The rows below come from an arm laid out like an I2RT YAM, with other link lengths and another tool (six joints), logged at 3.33 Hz.
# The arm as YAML. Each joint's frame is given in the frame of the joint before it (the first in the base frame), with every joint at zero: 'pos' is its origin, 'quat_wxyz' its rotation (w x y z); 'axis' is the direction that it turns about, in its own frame. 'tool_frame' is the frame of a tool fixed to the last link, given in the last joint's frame.
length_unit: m
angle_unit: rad
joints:
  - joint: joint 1
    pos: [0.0, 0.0, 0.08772]
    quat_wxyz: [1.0, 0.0, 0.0, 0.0]
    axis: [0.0, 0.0, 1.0]
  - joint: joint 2
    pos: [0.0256, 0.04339, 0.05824]
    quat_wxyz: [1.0, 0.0, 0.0, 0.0]
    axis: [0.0, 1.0, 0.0]
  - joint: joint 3
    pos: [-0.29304, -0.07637, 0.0]
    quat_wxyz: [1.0, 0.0, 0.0, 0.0]
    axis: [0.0, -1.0, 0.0]
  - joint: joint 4
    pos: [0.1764, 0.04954, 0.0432]
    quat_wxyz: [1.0, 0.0, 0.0, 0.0]
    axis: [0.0, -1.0, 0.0]
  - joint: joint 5
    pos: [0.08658, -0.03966, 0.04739]
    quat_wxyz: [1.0, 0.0, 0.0, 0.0]
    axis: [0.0, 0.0, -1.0]
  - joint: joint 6
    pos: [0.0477, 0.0, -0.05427]
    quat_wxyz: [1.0, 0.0, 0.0, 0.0]
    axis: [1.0, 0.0, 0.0]
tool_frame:
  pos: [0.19, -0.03, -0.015]
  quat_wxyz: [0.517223, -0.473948, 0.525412, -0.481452]
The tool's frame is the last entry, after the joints.
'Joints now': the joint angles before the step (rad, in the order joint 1, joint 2, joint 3, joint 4, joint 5, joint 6). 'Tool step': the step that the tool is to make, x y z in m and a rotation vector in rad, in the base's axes. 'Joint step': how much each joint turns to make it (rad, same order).
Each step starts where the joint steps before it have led.
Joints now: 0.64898 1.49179 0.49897 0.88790 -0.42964 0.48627
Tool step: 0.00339 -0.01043 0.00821 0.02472 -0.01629 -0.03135
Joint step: -0.01811 -0.02211 -0.02962 0.04040 0.01230 0.01232
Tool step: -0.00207 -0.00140 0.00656 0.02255 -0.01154 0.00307
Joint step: -0.00503 -0.00647 -0.01836 0.03940 -0.00875 0.01202
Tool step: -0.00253 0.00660 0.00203 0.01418 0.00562 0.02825
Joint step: 0.00013 0.01851 0.00721 0.02149 -0.02869 0.01511
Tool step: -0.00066 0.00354 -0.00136 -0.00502 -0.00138 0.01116
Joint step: 0.00450 0.01006 0.00697 -0.00127 -0.00648 -0.00570
